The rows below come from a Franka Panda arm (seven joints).
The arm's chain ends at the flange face. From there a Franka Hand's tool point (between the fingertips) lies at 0.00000 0.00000 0.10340 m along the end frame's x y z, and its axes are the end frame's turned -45 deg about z.
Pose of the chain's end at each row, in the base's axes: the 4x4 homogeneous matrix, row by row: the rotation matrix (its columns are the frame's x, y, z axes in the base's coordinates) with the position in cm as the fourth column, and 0 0 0 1 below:
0.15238, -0.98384, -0.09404, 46.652; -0.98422, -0.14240, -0.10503, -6.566; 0.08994, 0.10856, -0.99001, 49.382; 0, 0, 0, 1
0.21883, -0.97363, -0.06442, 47.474; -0.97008, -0.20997, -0.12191, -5.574; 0.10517, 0.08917, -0.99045, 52.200; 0, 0, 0, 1
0.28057, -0.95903, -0.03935, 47.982; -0.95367, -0.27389, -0.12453, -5.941; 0.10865, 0.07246, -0.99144, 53.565; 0, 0, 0, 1
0.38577, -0.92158, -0.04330, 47.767; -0.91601, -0.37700, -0.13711, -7.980; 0.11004, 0.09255, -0.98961, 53.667; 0, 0, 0, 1
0.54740, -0.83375, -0.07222, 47.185; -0.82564, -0.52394, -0.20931, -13.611; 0.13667, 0.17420, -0.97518, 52.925; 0, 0, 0, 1
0.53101, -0.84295, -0.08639, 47.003; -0.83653, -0.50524, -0.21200, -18.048; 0.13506, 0.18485, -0.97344, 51.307; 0, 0, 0, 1
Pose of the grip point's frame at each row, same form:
0.80343, -0.58793, -0.09404, 45.680; -0.59526, -0.79664, -0.10503, -7.652; -0.01317, 0.14036, -0.99001, 39.145; 0, 0, 0, 1
0.84320, -0.53372, -0.06442, 46.808; -0.53748, -0.83442, -0.12191, -6.835; 0.01131, 0.13742, -0.99045, 41.959; 0, 0, 0, 1
0.87653, -0.47974, -0.03935, 47.575; -0.48068, -0.86802, -0.12453, -7.229; 0.02559, 0.12806, -0.99144, 43.314; 0, 0, 0, 1
0.92444, -0.37887, -0.04330, 47.319; -0.38114, -0.91430, -0.13711, -9.398; 0.01237, 0.14325, -0.98961, 43.434; 0, 0, 0, 1
0.97662, -0.20248, -0.07222, 46.438; -0.21333, -0.95430, -0.20931, -15.775; -0.02654, 0.21982, -0.97518, 42.842; 0, 0, 0, 1
0.97154, -0.22057, -0.08639, 46.110; -0.23426, -0.94877, -0.21200, -20.240; -0.03521, 0.22621, -0.97344, 41.242; 0, 0, 0, 1

